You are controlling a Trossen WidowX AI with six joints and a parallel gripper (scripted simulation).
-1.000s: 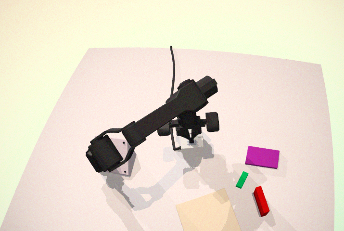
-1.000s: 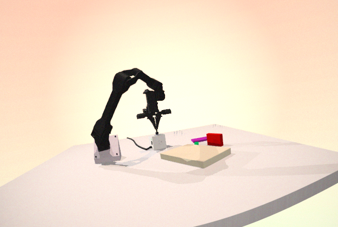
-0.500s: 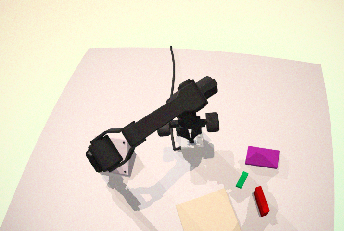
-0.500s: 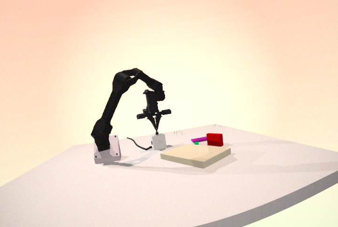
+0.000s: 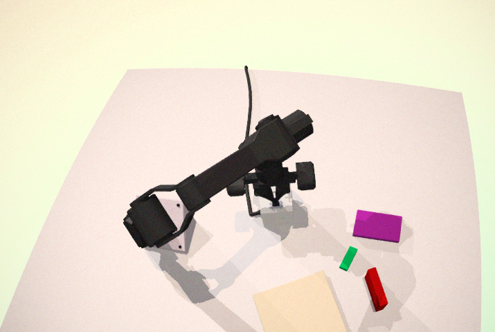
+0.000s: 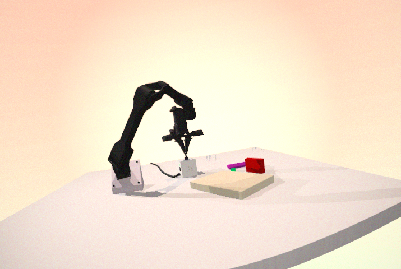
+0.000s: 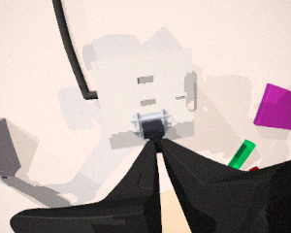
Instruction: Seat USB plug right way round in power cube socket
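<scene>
The dark USB plug is 20 mm below my gripper tip. Round my gripper tip: beige slab (80 mm ahead, 300 mm to the right, 90 mm below); then magenta flat block (260 mm ahead, 30 mm to the right, 100 mm below); then green block (180 mm ahead, 110 mm to the right, 100 mm below).
</scene>
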